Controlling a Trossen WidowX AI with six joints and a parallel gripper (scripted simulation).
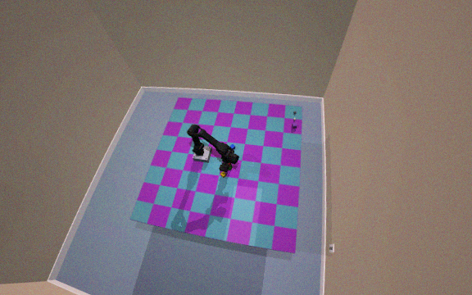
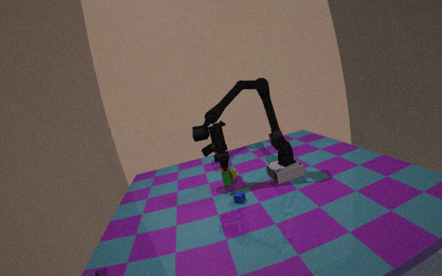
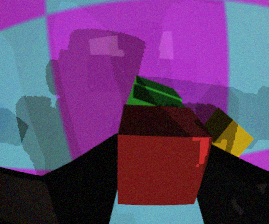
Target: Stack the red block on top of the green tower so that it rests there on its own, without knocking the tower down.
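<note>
Now: gripper tip 1 cm below the red block. Round my gripper tip: yellow block (5 cm behind, 6 cm to the right, 6 cm below); then blue block (3 cm ahead, 19 cm to the left, 6 cm below).
</note>
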